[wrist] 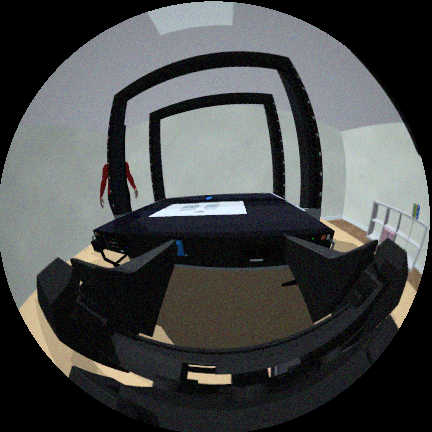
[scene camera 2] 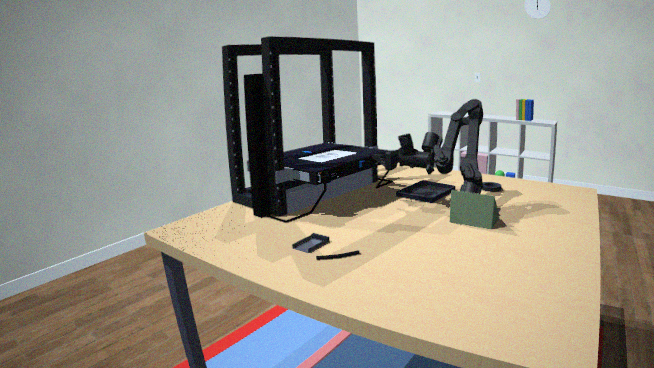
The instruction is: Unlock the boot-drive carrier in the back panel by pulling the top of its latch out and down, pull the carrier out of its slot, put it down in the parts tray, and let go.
Labels:
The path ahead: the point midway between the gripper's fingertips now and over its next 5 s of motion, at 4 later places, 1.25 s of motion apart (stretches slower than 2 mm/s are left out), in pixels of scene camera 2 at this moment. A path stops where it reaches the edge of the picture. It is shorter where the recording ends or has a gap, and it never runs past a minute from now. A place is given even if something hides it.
My gripper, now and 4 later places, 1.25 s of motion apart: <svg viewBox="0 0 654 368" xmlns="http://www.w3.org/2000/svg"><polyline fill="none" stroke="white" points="378,154 378,153 377,152 372,153 364,161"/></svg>

